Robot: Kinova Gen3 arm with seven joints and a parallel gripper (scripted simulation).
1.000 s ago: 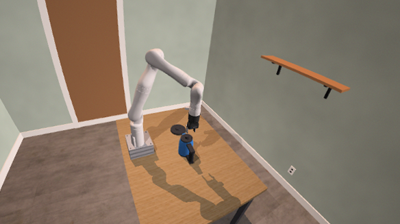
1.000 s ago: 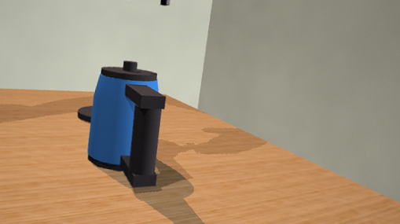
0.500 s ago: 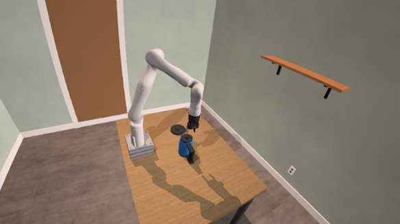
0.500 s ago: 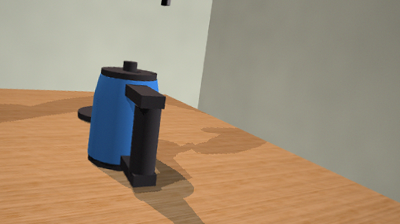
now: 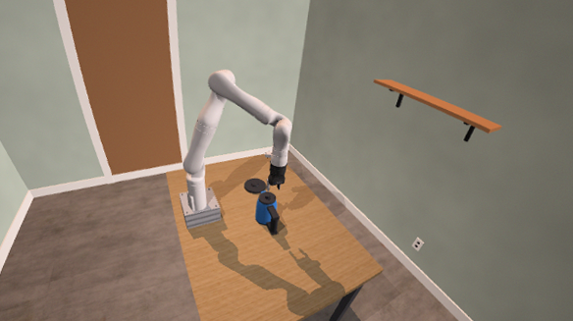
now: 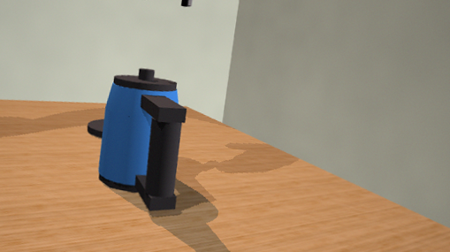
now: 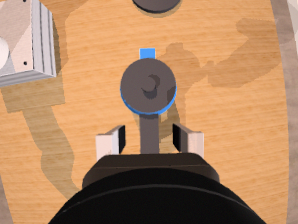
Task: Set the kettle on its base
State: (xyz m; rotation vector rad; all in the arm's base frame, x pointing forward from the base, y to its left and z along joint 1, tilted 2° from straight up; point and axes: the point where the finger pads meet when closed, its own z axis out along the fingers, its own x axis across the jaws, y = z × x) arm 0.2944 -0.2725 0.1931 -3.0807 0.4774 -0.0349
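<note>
Right now my hand is 10 mm short of the blue kettle, 30 mm to the right of it and 210 mm above it. Round my hand: round black base: 140 mm ahead, 340 mm to the left, 280 mm below.
</note>
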